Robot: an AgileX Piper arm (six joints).
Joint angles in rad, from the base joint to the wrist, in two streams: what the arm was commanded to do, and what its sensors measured. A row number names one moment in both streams.
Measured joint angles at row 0:
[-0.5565, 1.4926, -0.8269, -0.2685, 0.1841, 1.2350]
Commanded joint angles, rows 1 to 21:
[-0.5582, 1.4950, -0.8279, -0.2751, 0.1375, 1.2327]
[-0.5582, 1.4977, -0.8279, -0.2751, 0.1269, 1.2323]
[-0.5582, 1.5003, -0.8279, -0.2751, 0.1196, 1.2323]
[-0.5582, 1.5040, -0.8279, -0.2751, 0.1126, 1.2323]
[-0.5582, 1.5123, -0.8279, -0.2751, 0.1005, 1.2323]
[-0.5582, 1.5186, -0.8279, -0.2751, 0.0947, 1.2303]
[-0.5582, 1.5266, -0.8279, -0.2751, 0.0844, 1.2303]
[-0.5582, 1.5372, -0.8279, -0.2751, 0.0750, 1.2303]
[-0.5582, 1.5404, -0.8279, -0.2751, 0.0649, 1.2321]
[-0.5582, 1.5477, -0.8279, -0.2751, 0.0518, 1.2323]
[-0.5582, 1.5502, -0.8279, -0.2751, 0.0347, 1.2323]
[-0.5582, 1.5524, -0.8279, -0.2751, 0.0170, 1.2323]
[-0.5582, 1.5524, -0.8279, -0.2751, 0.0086, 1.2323]
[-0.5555, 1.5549, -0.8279, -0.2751, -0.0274, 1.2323]
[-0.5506, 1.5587, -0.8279, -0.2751, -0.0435, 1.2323]
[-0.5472, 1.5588, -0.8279, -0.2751, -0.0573, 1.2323]
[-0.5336, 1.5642, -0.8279, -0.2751, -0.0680, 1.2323]
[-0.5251, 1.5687, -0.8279, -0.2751, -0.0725, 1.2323]
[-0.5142, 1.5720, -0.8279, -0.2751, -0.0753, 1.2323]
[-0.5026, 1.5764, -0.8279, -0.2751, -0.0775, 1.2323]
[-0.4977, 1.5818, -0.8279, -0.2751, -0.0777, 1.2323]
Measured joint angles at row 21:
[-0.5284, 1.5679, -0.8269, -0.2685, -0.0646, 1.2350]
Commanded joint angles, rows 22 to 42:
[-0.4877, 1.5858, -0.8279, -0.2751, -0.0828, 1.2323]
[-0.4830, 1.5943, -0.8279, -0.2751, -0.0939, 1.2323]
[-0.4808, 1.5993, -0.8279, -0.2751, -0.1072, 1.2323]
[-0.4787, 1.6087, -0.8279, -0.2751, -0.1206, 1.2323]
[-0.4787, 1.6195, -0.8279, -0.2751, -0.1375, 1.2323]
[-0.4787, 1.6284, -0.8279, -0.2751, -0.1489, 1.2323]
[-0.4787, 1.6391, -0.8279, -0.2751, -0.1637, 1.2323]
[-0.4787, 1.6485, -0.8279, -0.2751, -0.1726, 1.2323]
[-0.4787, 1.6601, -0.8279, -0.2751, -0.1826, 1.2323]
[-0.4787, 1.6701, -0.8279, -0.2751, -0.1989, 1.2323]
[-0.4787, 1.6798, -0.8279, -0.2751, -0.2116, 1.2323]
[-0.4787, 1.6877, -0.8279, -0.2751, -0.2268, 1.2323]
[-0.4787, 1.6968, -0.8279, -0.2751, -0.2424, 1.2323]
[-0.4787, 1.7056, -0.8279, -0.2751, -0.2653, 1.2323]
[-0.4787, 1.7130, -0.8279, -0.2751, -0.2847, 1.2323]
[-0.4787, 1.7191, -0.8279, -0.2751, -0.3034, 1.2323]
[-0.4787, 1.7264, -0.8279, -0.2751, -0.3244, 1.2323]
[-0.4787, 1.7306, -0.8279, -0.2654, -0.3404, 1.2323]
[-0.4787, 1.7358, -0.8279, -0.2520, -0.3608, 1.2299]
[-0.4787, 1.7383, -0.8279, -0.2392, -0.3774, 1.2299]
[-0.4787, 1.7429, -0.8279, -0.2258, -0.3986, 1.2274]
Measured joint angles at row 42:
[-0.4791, 1.7310, -0.8269, -0.2593, -0.3332, 1.2350]
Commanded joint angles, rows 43 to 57:
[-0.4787, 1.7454, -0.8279, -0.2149, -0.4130, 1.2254]
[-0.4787, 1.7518, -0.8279, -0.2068, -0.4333, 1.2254]
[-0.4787, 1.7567, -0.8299, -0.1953, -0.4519, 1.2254]
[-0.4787, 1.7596, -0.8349, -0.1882, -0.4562, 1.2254]
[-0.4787, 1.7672, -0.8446, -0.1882, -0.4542, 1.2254]
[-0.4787, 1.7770, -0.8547, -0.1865, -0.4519, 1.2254]
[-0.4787, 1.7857, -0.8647, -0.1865, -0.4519, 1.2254]
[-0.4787, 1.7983, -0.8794, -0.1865, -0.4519, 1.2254]
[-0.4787, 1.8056, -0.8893, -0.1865, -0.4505, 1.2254]
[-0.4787, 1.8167, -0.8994, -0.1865, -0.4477, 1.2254]
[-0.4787, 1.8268, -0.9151, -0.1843, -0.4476, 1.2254]
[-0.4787, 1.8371, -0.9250, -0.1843, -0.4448, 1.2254]
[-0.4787, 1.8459, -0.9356, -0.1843, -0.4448, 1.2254]
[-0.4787, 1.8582, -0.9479, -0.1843, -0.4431, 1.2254]
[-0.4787, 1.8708, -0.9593, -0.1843, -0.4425, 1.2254]
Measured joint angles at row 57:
[-0.4791, 1.8386, -0.9233, -0.1857, -0.4453, 1.2350]
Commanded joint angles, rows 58 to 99:
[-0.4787, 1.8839, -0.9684, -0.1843, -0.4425, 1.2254]
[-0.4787, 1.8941, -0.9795, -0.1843, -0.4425, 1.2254]
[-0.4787, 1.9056, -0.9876, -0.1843, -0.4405, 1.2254]
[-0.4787, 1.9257, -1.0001, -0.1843, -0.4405, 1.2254]
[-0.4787, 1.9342, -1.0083, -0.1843, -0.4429, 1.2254]
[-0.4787, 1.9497, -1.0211, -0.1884, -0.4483, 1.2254]
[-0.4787, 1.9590, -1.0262, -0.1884, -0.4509, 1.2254]
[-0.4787, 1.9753, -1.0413, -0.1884, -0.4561, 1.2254]
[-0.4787, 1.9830, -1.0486, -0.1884, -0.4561, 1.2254]
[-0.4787, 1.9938, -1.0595, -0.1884, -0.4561, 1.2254]
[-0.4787, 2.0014, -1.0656, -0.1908, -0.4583, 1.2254]
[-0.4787, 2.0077, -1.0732, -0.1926, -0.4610, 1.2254]
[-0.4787, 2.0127, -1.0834, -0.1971, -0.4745, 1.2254]
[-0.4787, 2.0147, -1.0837, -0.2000, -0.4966, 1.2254]
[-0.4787, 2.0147, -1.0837, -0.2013, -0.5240, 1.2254]
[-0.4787, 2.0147, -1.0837, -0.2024, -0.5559, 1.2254]
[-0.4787, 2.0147, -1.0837, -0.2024, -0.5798, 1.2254]
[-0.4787, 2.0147, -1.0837, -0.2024, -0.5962, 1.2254]
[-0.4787, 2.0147, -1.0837, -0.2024, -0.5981, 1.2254]
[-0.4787, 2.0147, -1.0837, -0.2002, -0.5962, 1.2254]
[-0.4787, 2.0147, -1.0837, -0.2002, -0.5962, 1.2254]
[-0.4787, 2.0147, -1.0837, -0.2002, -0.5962, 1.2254]
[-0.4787, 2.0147, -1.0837, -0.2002, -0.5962, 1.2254]
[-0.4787, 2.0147, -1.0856, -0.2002, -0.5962, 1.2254]
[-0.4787, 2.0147, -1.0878, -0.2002, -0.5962, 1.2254]
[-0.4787, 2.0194, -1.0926, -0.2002, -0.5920, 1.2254]
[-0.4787, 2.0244, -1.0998, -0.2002, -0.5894, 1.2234]
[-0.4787, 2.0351, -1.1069, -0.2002, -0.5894, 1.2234]
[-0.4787, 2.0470, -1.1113, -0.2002, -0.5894, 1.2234]
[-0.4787, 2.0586, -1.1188, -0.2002, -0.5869, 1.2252]
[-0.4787, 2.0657, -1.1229, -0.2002, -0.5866, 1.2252]
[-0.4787, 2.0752, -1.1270, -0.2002, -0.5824, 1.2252]
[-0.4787, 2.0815, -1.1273, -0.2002, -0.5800, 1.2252]
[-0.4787, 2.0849, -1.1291, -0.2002, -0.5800, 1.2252]
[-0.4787, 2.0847, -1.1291, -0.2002, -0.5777, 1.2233]
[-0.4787, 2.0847, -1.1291, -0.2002, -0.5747, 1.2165]
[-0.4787, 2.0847, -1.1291, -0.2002, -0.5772, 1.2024]
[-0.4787, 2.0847, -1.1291, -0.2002, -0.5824, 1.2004]
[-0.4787, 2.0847, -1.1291, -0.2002, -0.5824, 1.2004]
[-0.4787, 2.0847, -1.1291, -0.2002, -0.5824, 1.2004]
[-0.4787, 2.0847, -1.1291, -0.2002, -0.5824, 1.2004]
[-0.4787, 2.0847, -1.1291, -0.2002, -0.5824, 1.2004]
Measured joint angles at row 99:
[-0.4791, 2.0849, -1.1256, -0.1900, -0.5852, 1.2179]
